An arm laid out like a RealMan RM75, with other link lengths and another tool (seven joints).
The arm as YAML. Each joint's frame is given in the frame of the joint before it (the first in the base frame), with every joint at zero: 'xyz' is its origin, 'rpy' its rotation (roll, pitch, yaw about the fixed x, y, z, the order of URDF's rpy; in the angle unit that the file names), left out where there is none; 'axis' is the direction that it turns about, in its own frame. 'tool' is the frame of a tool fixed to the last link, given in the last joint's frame.
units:
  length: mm
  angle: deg
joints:
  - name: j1
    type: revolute
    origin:
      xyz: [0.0, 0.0, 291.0]
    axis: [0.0, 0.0, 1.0]
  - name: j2
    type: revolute
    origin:
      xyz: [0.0, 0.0, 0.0]
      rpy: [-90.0, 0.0, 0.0]
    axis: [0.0, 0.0, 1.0]
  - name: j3
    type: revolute
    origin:
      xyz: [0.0, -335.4, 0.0]
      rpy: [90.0, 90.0, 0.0]
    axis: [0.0, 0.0, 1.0]
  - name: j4
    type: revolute
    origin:
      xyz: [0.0, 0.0, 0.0]
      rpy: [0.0, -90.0, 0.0]
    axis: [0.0, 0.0, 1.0]
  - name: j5
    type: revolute
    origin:
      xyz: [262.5, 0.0, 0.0]
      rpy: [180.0, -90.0, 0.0]
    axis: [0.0, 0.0, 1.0]
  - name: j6
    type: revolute
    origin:
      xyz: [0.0, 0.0, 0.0]
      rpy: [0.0, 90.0, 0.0]
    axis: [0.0, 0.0, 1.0]
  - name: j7
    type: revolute
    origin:
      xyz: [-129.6, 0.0, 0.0]
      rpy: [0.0, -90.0, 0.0]
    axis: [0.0, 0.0, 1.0]
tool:
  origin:
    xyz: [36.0, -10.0, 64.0]
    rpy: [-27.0, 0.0, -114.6]
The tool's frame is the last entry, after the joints.
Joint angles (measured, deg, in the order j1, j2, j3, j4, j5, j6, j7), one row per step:
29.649, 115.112, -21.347, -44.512, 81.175, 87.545, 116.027
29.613, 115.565, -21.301, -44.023, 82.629, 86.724, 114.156
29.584, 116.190, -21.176, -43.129, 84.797, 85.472, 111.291
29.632, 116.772, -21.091, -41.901, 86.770, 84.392, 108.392
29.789, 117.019, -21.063, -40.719, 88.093, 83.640, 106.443
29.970, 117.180, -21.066, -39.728, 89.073, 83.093, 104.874
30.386, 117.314, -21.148, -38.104, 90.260, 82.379, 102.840
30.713, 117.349, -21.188, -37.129, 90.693, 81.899, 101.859
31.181, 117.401, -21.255, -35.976, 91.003, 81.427, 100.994
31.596, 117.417, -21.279, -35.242, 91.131, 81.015, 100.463
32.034, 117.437, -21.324, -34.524, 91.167, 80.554, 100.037
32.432, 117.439, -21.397, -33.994, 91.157, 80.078, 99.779
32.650, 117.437, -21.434, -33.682, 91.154, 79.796, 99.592
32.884, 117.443, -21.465, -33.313, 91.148, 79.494, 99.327
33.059, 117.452, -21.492, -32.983, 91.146, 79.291, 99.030
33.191, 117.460, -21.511, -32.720, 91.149, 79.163, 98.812
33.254, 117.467, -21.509, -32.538, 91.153, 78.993, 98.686
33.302, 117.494, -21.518, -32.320, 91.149, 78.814, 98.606
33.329, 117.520, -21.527, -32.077, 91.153, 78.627, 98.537
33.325, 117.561, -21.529, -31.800, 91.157, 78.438, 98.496
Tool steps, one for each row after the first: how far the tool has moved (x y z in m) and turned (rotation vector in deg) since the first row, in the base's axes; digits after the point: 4 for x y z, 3 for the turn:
-0.0005, 0.0014, -0.0006, 1.851, 0.224, 0.317
-0.0003, 0.0033, -0.0015, 4.627, 0.567, 0.583
0.0000, 0.0050, -0.0045, 6.981, 0.928, 0.761
0.0004, 0.0068, -0.0071, 8.395, 1.262, 0.769
0.0004, 0.0085, -0.0095, 9.414, 1.457, 0.813
-0.0004, 0.0116, -0.0143, 10.430, 1.787, 0.878
-0.0009, 0.0139, -0.0177, 10.751, 1.929, 0.798
-0.0023, 0.0168, -0.0228, 10.768, 2.207, 0.741
-0.0038, 0.0195, -0.0260, 10.766, 2.323, 0.694
-0.0053, 0.0224, -0.0296, 10.643, 2.425, 0.596
-0.0068, 0.0252, -0.0323, 10.505, 2.458, 0.471
-0.0075, 0.0267, -0.0339, 10.449, 2.448, 0.390
-0.0082, 0.0283, -0.0357, 10.397, 2.415, 0.309
-0.0088, 0.0294, -0.0375, 10.362, 2.358, 0.286
-0.0093, 0.0301, -0.0388, 10.318, 2.339, 0.284
-0.0091, 0.0306, -0.0397, 10.310, 2.329, 0.162
-0.0087, 0.0308, -0.0411, 10.233, 2.381, -0.011
-0.0081, 0.0310, -0.0426, 10.142, 2.458, -0.227
-0.0072, 0.0308, -0.0444, 10.012, 2.591, -0.503

